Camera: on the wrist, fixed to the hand. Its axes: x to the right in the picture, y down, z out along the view.
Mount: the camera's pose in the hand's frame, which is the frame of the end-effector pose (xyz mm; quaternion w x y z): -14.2 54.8 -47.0 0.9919 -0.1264 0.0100 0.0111
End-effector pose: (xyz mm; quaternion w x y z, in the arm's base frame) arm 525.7 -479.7 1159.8 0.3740 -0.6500 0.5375 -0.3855
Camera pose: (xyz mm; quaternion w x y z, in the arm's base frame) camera 459.0 -476.9 1128.9 0.2877 -0.6822 0.5928 -0.3168
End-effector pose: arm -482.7 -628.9 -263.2 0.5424 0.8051 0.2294 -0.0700
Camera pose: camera -477.3 -607.3 -193.1 0.6383 0.7333 0.2329 -0.0264
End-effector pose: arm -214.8 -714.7 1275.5 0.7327 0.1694 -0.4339 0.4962
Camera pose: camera -242.6 -666.4 1227.5 0.7470 0.0656 -0.4876 0.4471
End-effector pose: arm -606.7 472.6 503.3 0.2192 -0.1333 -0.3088 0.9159
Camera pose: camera -594.0 450.5 434.3 0.1935 -0.1725 -0.4184 0.8705
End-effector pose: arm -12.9 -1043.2 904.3 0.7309 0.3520 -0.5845 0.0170
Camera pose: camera -1.7 -971.4 915.9 0.7751 0.2501 -0.5785 -0.0454
